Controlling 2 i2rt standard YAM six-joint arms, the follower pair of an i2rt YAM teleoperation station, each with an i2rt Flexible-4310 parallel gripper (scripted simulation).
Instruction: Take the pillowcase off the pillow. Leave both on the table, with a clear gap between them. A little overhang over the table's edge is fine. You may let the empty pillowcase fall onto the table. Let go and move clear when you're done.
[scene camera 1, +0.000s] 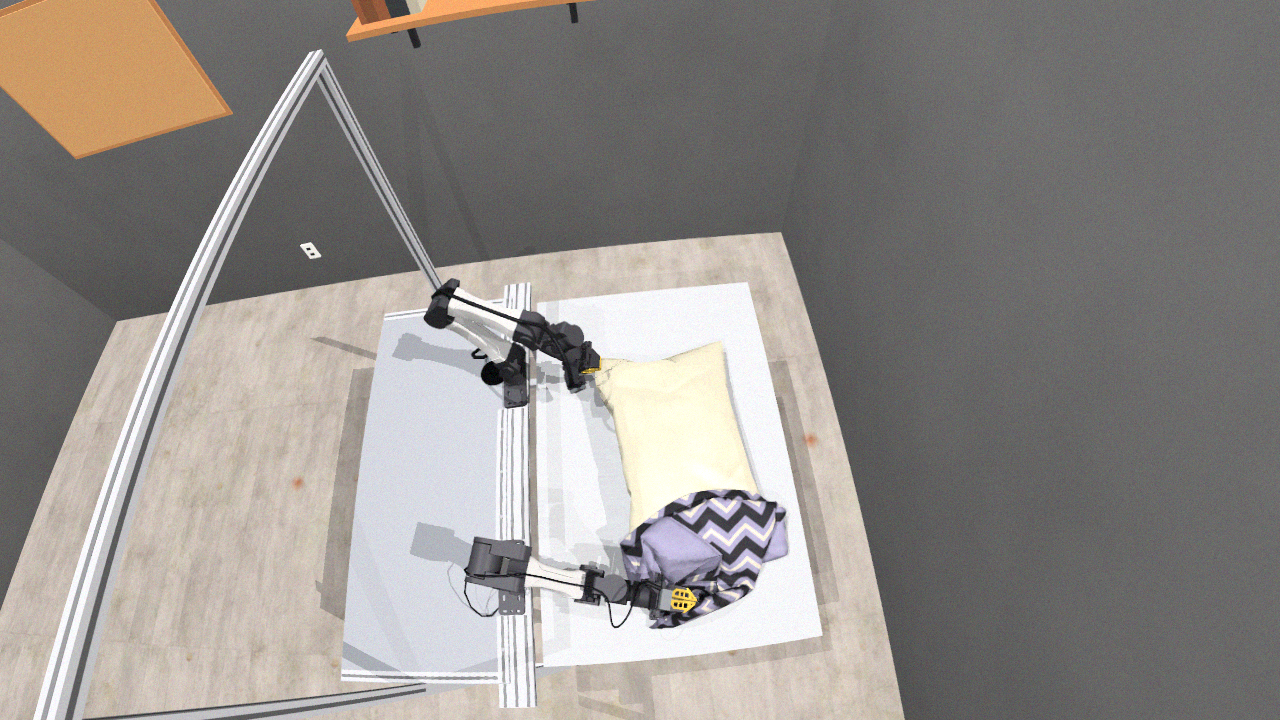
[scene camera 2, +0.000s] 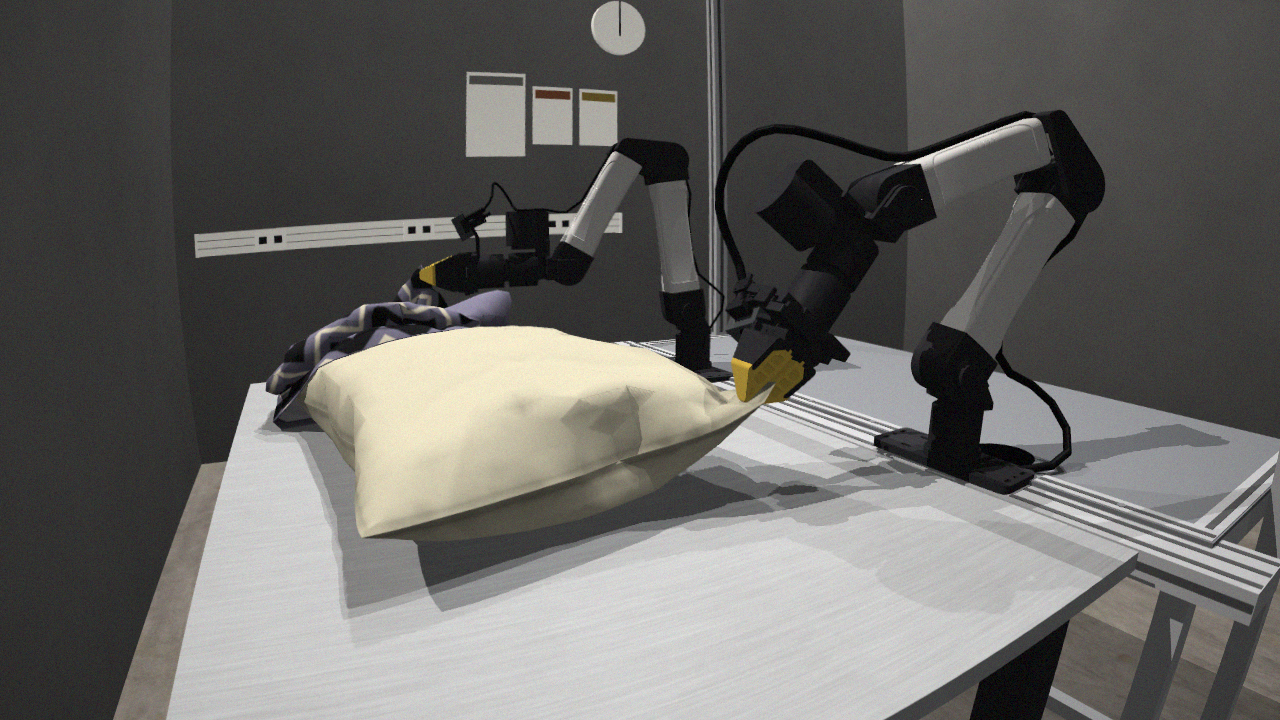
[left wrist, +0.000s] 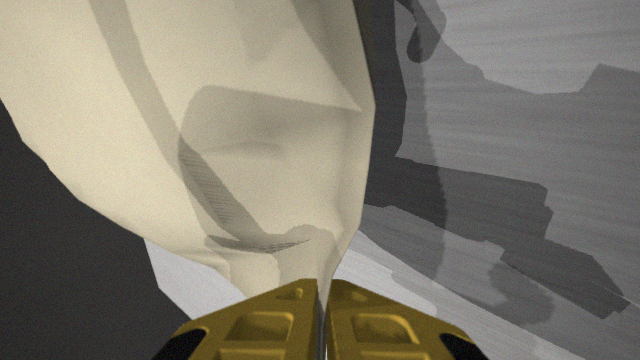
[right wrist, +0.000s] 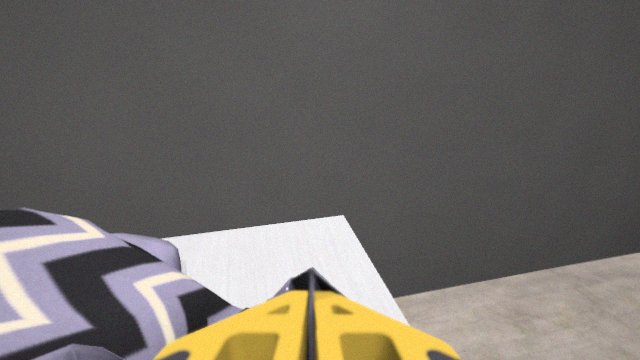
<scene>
I see my left gripper, my right gripper and a zigzag pillowcase.
My left gripper shows as well in the left wrist view. My right gripper also shows in the right wrist view.
</scene>
